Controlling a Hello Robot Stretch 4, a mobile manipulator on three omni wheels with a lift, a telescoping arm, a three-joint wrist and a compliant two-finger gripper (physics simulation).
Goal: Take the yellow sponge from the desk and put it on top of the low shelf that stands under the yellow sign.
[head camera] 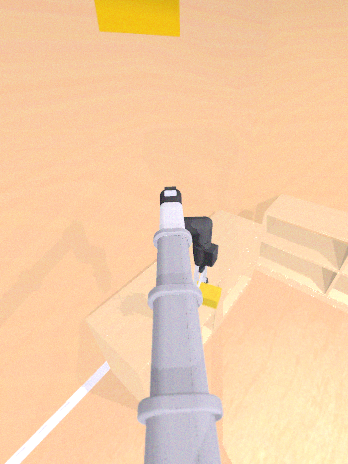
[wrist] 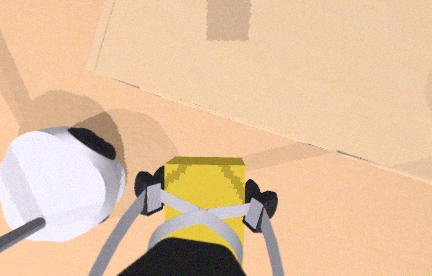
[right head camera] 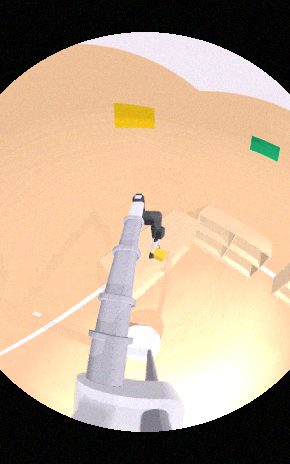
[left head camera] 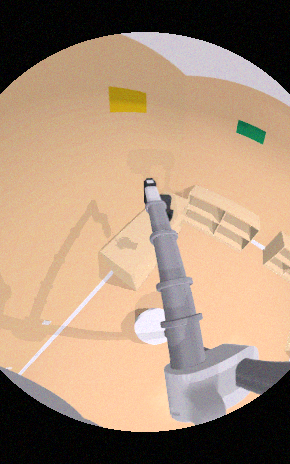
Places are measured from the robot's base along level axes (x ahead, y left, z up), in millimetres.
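Pixels of known places: gripper, fingertip midpoint: (wrist: 207, 187) (right head camera: 154, 254); robot's base, link origin: (right head camera: 140, 341) (left head camera: 153, 325).
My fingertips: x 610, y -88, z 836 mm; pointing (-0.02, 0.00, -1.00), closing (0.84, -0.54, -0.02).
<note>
Ahead of a thing's pixels: the offset from my fingertips to its middle. Level surfaces: height alone.
My gripper (head camera: 205, 289) (right head camera: 155, 252) (wrist: 207, 187) is shut on the yellow sponge @(dy -20, dx -9, dz +18 mm) (head camera: 211, 294) (right head camera: 160, 255) (wrist: 205, 177), with one fingertip on each side of it. The sponge hangs in the air. In the head view it overlaps the front edge of the low shelf @(dz -254 mm) (head camera: 232, 237) (left head camera: 135, 231) (right head camera: 175, 225) (wrist: 300, 75); in the wrist view it shows against the floor, just short of the shelf's edge. The yellow sign @(dy +150, dx +569, dz +886 mm) (head camera: 139, 17) (left head camera: 127, 100) (right head camera: 134, 116) is on the wall above the shelf. My arm hides part of the shelf. The desk does not show.
A second shelf (head camera: 305, 212) (left head camera: 225, 206) (right head camera: 240, 230) stands right of the low shelf, near a green sign @(dy -1354, dx +830, dz +886 mm) (left head camera: 251, 132) (right head camera: 265, 148). A white rounded object (left head camera: 150, 327) (right head camera: 142, 342) (wrist: 55, 185) is on the floor side. A white strip (head camera: 55, 417) (left head camera: 65, 322) runs at the left.
</note>
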